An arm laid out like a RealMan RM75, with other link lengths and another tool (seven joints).
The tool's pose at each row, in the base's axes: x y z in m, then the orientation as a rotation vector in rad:
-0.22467, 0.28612, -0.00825, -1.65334, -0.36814, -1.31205
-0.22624, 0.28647, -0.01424, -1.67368, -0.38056, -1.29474
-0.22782, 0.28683, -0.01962, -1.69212, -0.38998, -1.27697
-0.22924, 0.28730, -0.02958, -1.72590, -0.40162, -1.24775
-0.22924, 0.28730, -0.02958, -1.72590, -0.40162, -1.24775
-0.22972, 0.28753, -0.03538, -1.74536, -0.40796, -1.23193
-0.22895, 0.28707, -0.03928, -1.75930, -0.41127, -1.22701
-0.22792, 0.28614, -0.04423, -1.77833, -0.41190, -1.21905
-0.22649, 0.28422, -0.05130, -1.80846, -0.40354, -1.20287
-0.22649, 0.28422, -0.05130, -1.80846, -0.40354, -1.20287
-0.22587, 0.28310, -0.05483, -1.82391, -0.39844, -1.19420
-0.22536, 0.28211, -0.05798, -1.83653, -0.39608, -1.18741
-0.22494, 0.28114, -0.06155, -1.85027, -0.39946, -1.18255
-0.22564, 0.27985, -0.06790, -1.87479, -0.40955, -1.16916
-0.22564, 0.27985, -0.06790, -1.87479, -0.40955, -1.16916
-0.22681, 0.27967, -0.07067, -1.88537, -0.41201, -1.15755
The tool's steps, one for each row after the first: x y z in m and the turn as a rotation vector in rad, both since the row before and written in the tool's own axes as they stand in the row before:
-0.00593, 0.00161, -0.00085, -0.00385, -0.02418, -0.00035
-0.00542, 0.00130, -0.00069, -0.00344, -0.02219, 0.00197
-0.00939, 0.00361, -0.00035, -0.00996, -0.03666, 0.00482
0.00000, 0.00000, 0.00000, 0.00000, 0.00000, 0.00000
-0.00530, 0.00240, 0.00018, -0.00648, -0.02043, 0.00225
-0.00294, 0.00270, 0.00030, -0.00777, -0.01083, -0.00136
-0.00363, 0.00364, 0.00020, -0.01135, -0.01385, 0.00130
-0.00506, 0.00548, -0.00010, -0.01947, -0.02007, 0.00997
0.00000, 0.00000, 0.00000, 0.00000, 0.00000, 0.00000
-0.00251, 0.00279, -0.00013, -0.01015, -0.01016, 0.00575
-0.00225, 0.00247, -0.00009, -0.00792, -0.00882, 0.00330
-0.00265, 0.00262, -0.00002, -0.00797, -0.01048, -0.00174
-0.00551, 0.00345, -0.00042, -0.01121, -0.02269, -0.00335
0.00000, 0.00000, 0.00000, 0.00000, 0.00000, 0.00000
-0.00291, 0.00071, -0.00029, -0.00301, -0.01223, 0.00282

